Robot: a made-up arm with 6 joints. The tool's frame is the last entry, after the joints. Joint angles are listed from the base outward. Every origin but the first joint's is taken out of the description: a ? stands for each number. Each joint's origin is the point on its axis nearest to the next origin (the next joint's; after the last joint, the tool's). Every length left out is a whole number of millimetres.
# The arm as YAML. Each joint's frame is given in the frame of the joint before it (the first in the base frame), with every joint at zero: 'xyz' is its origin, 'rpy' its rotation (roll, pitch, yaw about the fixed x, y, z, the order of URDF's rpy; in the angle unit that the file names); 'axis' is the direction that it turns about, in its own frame. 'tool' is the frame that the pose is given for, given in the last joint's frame.
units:
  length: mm
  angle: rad
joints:
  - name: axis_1
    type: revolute
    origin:
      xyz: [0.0, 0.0, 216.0]
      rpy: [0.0, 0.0, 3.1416]
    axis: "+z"
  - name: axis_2
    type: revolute
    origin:
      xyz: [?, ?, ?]
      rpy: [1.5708, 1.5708, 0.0]
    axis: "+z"
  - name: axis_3
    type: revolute
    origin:
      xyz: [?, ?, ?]
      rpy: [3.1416, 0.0, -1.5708]
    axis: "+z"
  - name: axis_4
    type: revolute
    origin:
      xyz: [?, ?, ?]
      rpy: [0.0, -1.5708, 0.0]
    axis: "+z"
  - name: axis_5
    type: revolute
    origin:
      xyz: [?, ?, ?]
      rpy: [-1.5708, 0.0, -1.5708]
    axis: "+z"
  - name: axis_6
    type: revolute
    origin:
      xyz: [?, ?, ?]
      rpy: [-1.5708, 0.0, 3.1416]
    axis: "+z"
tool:
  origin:
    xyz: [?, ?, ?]
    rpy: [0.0, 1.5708, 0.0]
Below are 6 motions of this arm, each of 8 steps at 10 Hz.
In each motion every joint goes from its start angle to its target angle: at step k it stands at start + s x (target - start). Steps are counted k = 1, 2, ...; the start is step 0. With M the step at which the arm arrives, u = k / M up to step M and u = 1 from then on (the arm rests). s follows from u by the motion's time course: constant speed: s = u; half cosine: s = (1 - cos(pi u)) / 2; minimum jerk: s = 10 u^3 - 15 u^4 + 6 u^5.
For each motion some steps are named. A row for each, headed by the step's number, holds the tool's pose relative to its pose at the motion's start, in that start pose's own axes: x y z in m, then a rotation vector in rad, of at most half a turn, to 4 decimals.
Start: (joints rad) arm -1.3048 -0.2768 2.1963 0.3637 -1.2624 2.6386
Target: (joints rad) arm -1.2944 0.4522 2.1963 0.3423 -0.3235 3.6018
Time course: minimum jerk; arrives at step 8
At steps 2, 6, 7, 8:
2: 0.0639 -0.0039 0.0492 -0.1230 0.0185 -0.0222
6: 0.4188 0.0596 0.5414 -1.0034 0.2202 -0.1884
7: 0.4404 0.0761 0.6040 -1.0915 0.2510 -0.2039
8: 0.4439 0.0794 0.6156 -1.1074 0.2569 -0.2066

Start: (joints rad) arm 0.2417 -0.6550 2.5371 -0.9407 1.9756 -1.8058
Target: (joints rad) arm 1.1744 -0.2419 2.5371 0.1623 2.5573 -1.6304
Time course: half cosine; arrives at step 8
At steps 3, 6, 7, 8:
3: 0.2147 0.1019 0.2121 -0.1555 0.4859 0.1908
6: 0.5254 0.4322 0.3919 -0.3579 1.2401 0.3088
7: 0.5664 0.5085 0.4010 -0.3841 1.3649 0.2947
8: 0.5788 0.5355 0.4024 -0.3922 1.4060 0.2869

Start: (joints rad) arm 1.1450 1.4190 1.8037 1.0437 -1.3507 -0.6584
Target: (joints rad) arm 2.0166 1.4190 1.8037 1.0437 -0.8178 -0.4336
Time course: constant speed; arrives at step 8
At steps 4, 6, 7, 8:
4: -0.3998 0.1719 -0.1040 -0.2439 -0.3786 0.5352
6: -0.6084 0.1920 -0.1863 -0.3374 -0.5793 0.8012
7: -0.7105 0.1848 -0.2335 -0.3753 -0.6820 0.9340
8: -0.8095 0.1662 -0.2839 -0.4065 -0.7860 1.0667

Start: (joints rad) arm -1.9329 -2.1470 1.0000 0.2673 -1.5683 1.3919
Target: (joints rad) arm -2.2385 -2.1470 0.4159 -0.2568 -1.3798 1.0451
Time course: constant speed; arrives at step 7
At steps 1, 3, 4, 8:
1: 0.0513 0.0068 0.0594 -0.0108 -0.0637 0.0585
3: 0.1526 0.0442 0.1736 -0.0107 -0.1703 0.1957
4: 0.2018 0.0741 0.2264 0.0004 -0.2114 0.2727
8: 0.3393 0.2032 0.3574 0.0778 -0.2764 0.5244

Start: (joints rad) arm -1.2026 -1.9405 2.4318 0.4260 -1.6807 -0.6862
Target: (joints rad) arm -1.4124 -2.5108 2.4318 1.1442 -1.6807 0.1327
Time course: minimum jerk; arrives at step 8
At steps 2, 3, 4, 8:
2: -0.0661 -0.0036 0.0143 -0.0585 -0.0753 -0.0074
3: -0.1744 -0.0194 0.0332 -0.1438 -0.1929 -0.0342
4: -0.3109 -0.0577 0.0495 -0.2330 -0.3281 -0.0951
8: -0.5777 -0.2064 0.0548 -0.3466 -0.5162 -0.3091

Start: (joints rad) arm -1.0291 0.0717 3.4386 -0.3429 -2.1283 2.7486
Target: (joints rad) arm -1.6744 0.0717 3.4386 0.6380 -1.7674 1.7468
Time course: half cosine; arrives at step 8
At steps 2, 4, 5, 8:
2: -0.0011 -0.0562 0.0131 0.1319 0.0928 0.1219
4: 0.0053 -0.1937 0.0676 0.3941 0.4264 0.3246
5: 0.0153 -0.2661 0.1113 0.4981 0.6544 0.3625
8: 0.0423 -0.3731 0.2025 0.6019 1.0507 0.2941

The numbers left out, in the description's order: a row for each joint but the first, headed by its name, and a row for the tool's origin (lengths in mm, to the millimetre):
axis_2: 0.0 0.0 0.0
axis_3: -456.0 0.0 0.0
axis_4: 672.0 0.0 0.0
axis_5: 125.0 0.0 0.0
axis_6: 0.0 0.0 0.0
tool: 0.0 0.0 0.0

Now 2 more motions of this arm.
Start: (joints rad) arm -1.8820 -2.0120 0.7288 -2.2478 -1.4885 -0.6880
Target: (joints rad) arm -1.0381 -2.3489 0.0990 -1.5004 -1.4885 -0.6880
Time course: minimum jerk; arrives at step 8
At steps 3, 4, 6, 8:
3: -0.2185 0.0643 -0.1011 -0.0552 -0.2344 0.0613
4: -0.3884 0.0676 -0.2003 -0.0639 -0.4172 0.1213
6: -0.6398 -0.0257 -0.3883 -0.0051 -0.7026 0.2432
8: -0.6913 -0.0677 -0.4361 0.0241 -0.7665 0.2773

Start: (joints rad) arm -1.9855 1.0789 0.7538 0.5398 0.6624 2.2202
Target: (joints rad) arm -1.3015 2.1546 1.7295 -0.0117 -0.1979 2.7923
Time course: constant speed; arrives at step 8
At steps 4, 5, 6, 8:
4: 0.0495 -0.1876 0.4256 -0.0038 -0.3976 0.0873
5: 0.0236 -0.2435 0.5273 -0.0183 -0.5231 0.0813
6: -0.0173 -0.2987 0.6229 -0.0389 -0.6557 0.0626
8: -0.1389 -0.3987 0.7889 -0.0975 -0.9362 -0.0147

